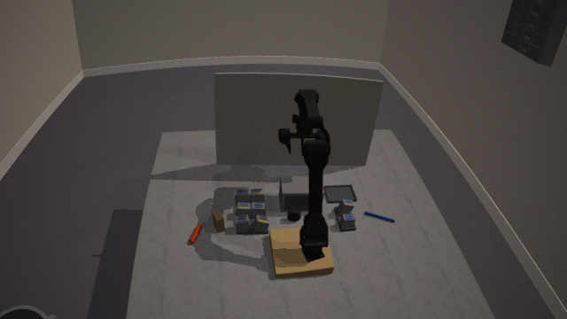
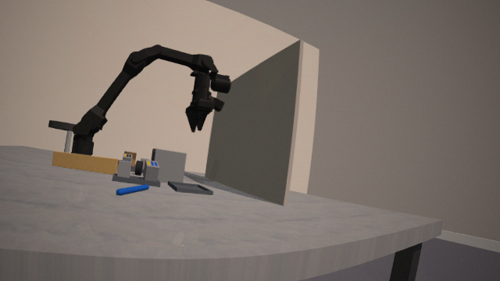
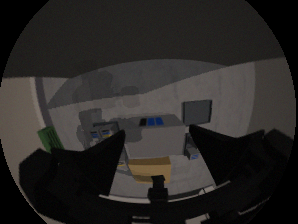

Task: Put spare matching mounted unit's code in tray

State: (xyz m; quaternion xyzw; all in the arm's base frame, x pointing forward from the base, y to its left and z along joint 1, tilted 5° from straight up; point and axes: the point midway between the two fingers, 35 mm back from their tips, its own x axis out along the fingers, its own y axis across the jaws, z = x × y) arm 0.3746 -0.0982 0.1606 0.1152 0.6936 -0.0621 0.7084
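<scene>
My gripper tip is 20 mm past the grey spare unit, 240 mm to the right of it and 140 mm above it. Also, from my gripper tip: black puck 170 mm behind, 80 mm to the left, 160 mm below; then grey mounted unit 80 mm behind, 30 mm to the left, 130 mm below; then grey panel 160 mm ahead, 40 mm to the right, 40 mm above.
</scene>
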